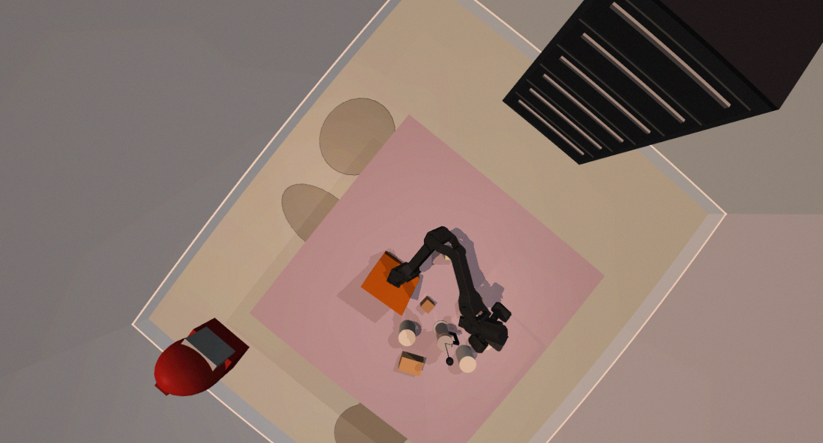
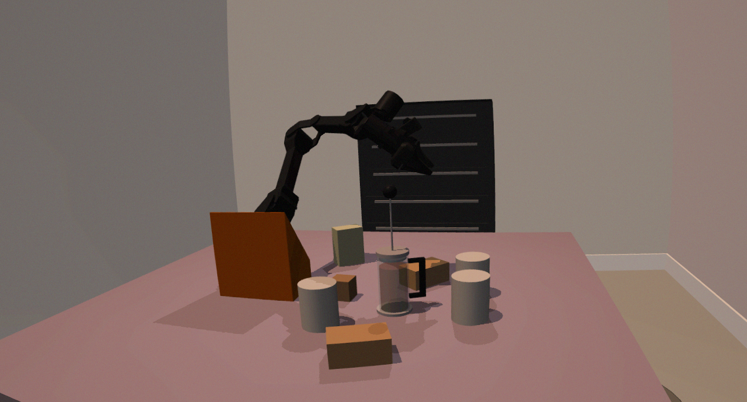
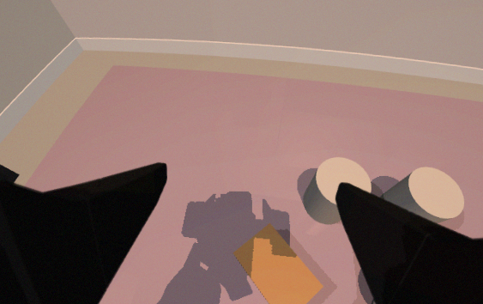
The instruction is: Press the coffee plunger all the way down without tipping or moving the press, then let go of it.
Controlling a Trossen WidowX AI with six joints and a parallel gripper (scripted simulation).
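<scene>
My gripper tip is 70 mm past the glass coffee press, 210 mm to the left of it and 150 mm above it.
</scene>
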